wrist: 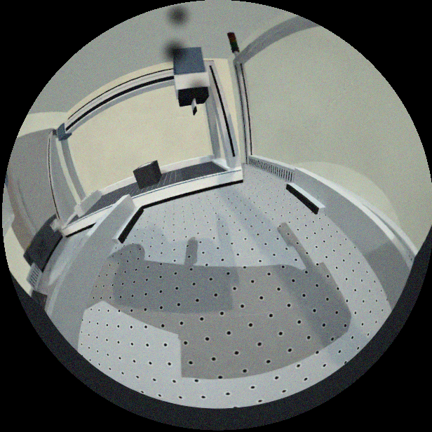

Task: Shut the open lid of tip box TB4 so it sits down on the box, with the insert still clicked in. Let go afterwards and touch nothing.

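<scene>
My gripper (211,186) is open, with its two pale fingers spread wide at the left and right of the wrist view. Each finger has a dark pad, and no object shows between them. Tip box TB4, its lid and its insert do not show in the wrist view, so I cannot tell how the lid stands or where the gripper is relative to it.
A perforated plate (220,392) lies below, with broad shadows across it. Behind it, a small dark block (147,174) stands on a dark ribbed strip inside a pale frame. A blue and white unit (190,62) hangs above. A signal light (233,43) stands at the back.
</scene>
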